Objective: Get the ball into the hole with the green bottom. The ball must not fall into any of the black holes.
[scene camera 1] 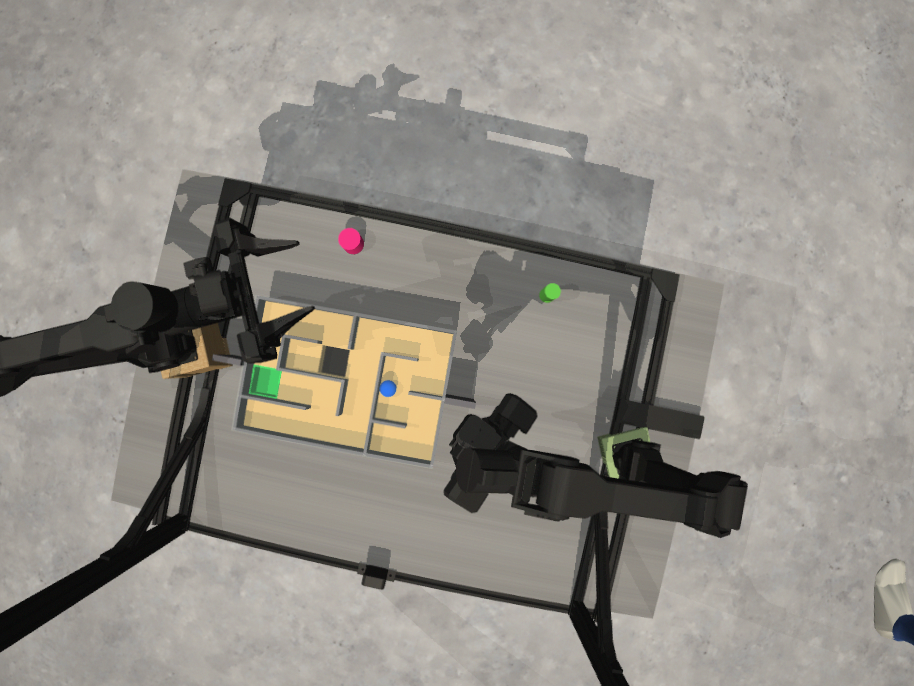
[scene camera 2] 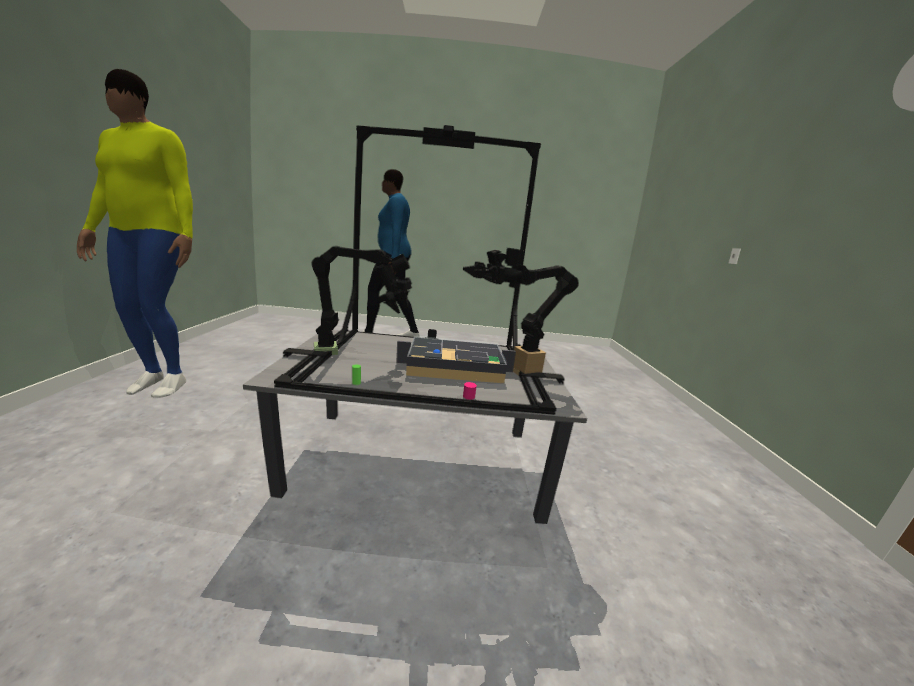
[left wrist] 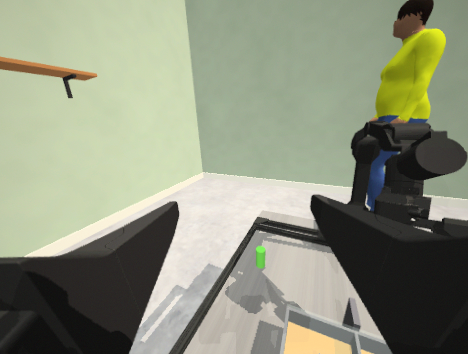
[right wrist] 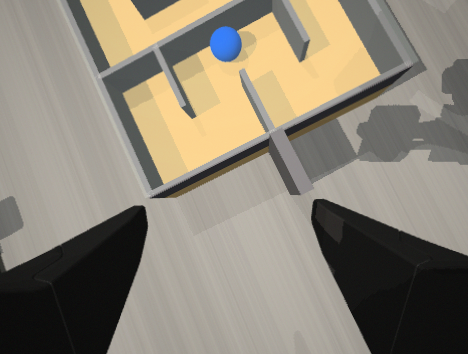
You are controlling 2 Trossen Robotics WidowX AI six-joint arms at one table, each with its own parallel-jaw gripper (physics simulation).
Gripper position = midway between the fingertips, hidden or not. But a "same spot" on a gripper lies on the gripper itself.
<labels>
The left gripper shows in scene camera 1 [306, 274], in scene camera 2 and in the left wrist view; in the right wrist view it is out of frame. A tan maze board shows in scene camera 1 [365, 385], in scene camera 2, in the left wrist view [299, 324] and in the right wrist view. The same spot on the left gripper: [scene camera 2: 490, 274] is [left wrist: 101, 322]. The same spot on the tan maze board: [right wrist: 191, 97] is [scene camera 2: 426, 341].
</labels>
